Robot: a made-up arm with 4 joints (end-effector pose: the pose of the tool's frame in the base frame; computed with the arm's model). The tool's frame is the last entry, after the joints.
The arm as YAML. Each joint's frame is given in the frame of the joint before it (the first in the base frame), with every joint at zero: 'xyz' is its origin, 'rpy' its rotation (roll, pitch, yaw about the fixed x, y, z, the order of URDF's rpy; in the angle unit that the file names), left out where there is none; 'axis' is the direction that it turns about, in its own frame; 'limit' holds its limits. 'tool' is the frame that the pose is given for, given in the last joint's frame.
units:
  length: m
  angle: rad
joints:
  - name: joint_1
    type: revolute
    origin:
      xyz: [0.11, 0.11, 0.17]
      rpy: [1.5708, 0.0, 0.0]
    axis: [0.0, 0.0, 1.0]
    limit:
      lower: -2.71
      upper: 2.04
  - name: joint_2
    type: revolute
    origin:
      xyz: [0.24, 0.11, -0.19]
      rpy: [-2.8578, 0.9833, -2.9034]
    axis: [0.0, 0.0, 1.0]
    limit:
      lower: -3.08
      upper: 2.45
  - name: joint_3
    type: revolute
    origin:
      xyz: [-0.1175, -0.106, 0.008]
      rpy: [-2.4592, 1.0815, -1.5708]
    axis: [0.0, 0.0, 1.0]
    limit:
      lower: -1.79
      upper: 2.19
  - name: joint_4
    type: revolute
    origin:
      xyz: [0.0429, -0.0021, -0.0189]
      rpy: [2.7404, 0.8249, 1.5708]
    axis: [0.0, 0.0, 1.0]
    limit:
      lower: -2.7
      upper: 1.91
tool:
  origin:
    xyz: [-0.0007, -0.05, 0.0]
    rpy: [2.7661, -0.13, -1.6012]
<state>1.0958 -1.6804 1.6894 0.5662</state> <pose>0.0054 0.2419 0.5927 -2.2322 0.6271 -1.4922</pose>
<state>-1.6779 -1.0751 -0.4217 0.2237</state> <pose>0.2571 0.1719 -0.2116 -0.5565 0.8522 1.0101</pose>
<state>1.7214 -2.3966 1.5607 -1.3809</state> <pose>-0.1828 0.3320 0.3139 -0.6993 1.1300 -0.7399</pose>
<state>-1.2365 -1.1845 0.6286 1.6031</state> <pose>0.4715 0.1644 -0.0633 -1.7009 0.2625 0.2287</pose>
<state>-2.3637 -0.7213 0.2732 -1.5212</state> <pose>-0.0331 0.1483 -0.1017 -1.9942 -0.9372 -2.0941</pose>
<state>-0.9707 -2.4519 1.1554 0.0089</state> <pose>0.4912 0.3446 0.1371 2.6122 -0.6105 -0.8623</pose>
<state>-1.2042 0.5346 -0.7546 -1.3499</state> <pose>0.1714 0.2913 -0.0790 0.7036 0.2539 0.8248</pose>
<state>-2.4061 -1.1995 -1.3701 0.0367</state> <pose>-0.0119 0.1957 -0.2267 -0.0270 1.0164 0.5656</pose>
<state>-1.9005 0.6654 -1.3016 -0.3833</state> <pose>-0.0300 0.2729 -0.0882 0.1344 1.4308 -0.6571</pose>
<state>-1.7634 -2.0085 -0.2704 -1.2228</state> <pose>0.2936 0.2486 -0.1601 0.4764 -0.4082 -3.0106</pose>
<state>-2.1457 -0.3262 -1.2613 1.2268</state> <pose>-0.0627 0.1294 -0.1309 -0.7657 1.5553 -1.1872</pose>
